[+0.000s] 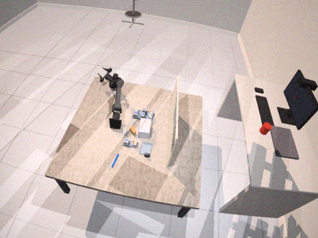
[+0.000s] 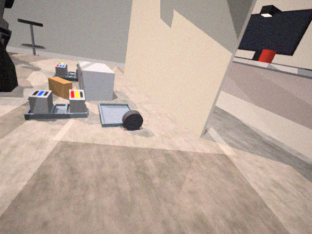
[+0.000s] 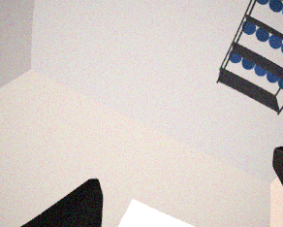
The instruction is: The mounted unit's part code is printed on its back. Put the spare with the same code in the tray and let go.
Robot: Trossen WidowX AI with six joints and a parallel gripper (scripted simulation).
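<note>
The grey spare block is 780 mm to the right of my gripper tip, 410 mm ahead of it and 140 mm below it. From my gripper tip the other things lie so: grey mounted unit: 620 mm to the right, 560 mm ahead, 130 mm below; then slotted grey holder: 790 mm to the right, 450 mm ahead, 170 mm below; then brown box: 650 mm to the right, 450 mm ahead, 150 mm below.
</note>
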